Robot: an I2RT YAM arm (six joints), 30 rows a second.
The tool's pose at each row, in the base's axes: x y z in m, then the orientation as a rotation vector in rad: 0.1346, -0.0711, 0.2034, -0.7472, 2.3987, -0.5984; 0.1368, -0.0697, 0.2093, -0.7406, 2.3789, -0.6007; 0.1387, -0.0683, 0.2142, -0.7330, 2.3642, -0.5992; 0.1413, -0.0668, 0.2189, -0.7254, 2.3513, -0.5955; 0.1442, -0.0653, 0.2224, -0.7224, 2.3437, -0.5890; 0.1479, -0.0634, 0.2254, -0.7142, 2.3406, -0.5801; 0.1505, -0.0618, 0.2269, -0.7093, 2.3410, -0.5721; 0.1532, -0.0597, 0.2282, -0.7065, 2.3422, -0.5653; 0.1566, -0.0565, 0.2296, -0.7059, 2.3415, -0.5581; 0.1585, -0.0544, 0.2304, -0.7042, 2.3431, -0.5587; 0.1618, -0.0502, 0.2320, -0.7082, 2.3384, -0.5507; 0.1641, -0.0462, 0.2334, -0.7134, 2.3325, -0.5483; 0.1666, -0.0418, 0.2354, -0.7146, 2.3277, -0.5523; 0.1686, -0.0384, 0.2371, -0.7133, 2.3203, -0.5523; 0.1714, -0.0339, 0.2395, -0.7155, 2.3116, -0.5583
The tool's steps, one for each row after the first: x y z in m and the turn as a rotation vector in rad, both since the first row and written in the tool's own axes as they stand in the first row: -0.0046, -0.0030, -0.0034, 0.0107, -0.0171, 0.0034; -0.0086, -0.0054, -0.0062, 0.0175, -0.0311, 0.0088; -0.0130, -0.0078, -0.0085, 0.0222, -0.0443, 0.0147; -0.0173, -0.0097, -0.0097, 0.0219, -0.0537, 0.0182; -0.0221, -0.0113, -0.0102, 0.0198, -0.0602, 0.0263; -0.0254, -0.0120, -0.0101, 0.0160, -0.0630, 0.0319; -0.0291, -0.0121, -0.0099, 0.0121, -0.0646, 0.0357; -0.0340, -0.0118, -0.0096, 0.0080, -0.0680, 0.0379; -0.0369, -0.0113, -0.0096, 0.0082, -0.0664, 0.0391; -0.0423, -0.0103, -0.0097, 0.0039, -0.0734, 0.0380; -0.0469, -0.0090, -0.0104, 0.0032, -0.0794, 0.0346; -0.0521, -0.0077, -0.0114, 0.0072, -0.0822, 0.0325; -0.0562, -0.0069, -0.0123, 0.0104, -0.0888, 0.0332; -0.0619, -0.0059, -0.0134, 0.0168, -0.0943, 0.0297
